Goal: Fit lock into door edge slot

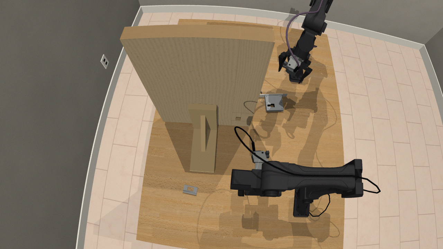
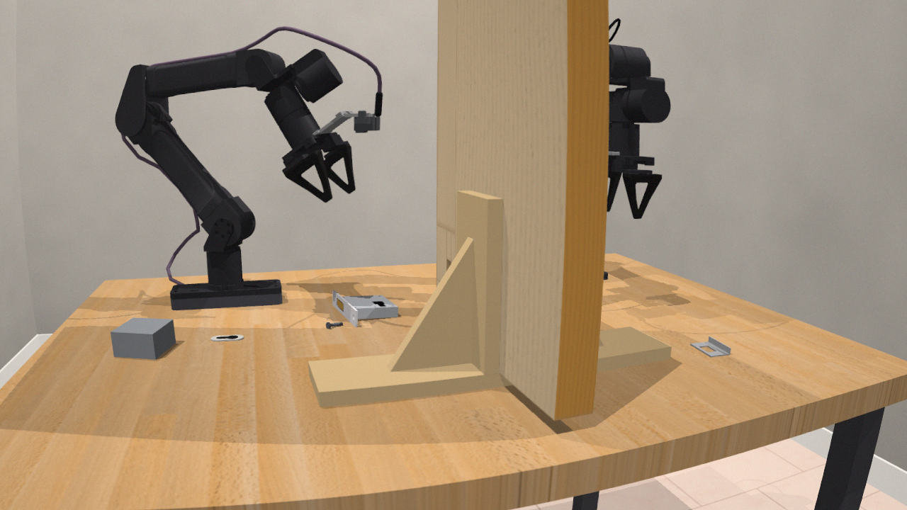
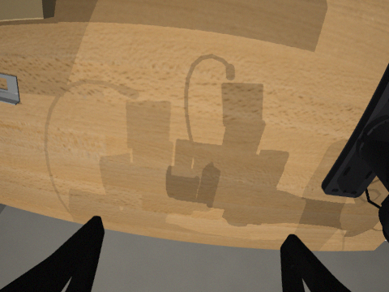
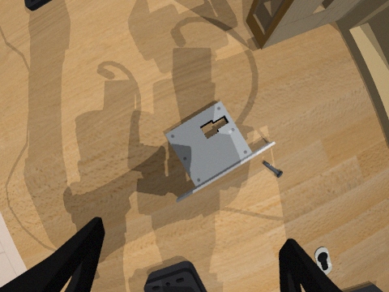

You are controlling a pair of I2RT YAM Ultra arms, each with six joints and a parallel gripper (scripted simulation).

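Note:
Now: right hand 180 mm above the silver lock, 40 mm to the right of it and 30 mm short of it. From my right hand the other things lie so: grey block: 310 mm to the right, 180 mm below, 150 mm ahead; then keyhole cover: 190 mm to the right, 190 mm below, 120 mm ahead; then bolt: 190 mm below, 100 mm ahead, 30 mm to the right.

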